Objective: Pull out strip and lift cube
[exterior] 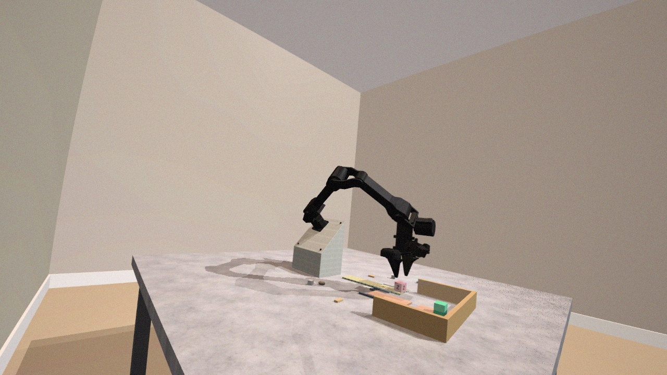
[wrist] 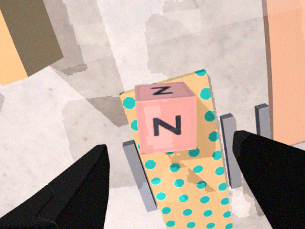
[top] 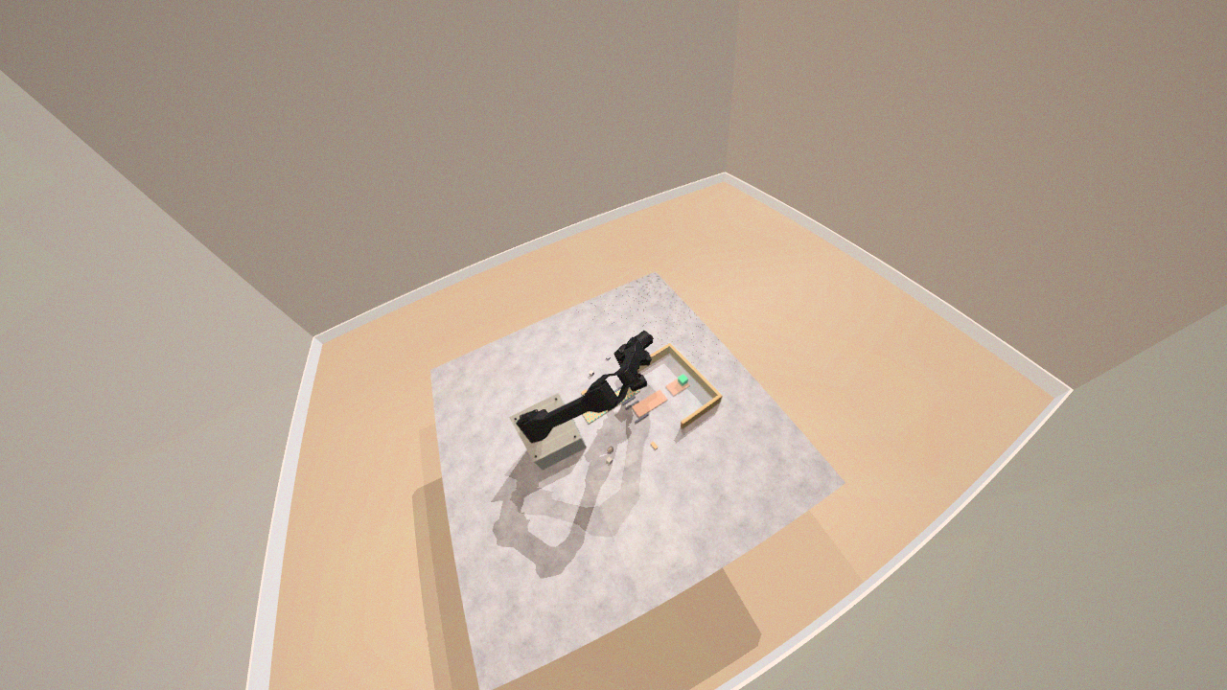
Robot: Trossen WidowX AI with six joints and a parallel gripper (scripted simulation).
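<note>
The long yellow patterned strip lies 110 mm behind my gripper tip, 50 mm below it and 30 mm to the right of it. Also, from my gripper tip: pebble 210 mm to the right, 190 mm behind, 50 mm below; tan chip 260 mm to the right, 50 mm below, 40 mm behind.
</note>
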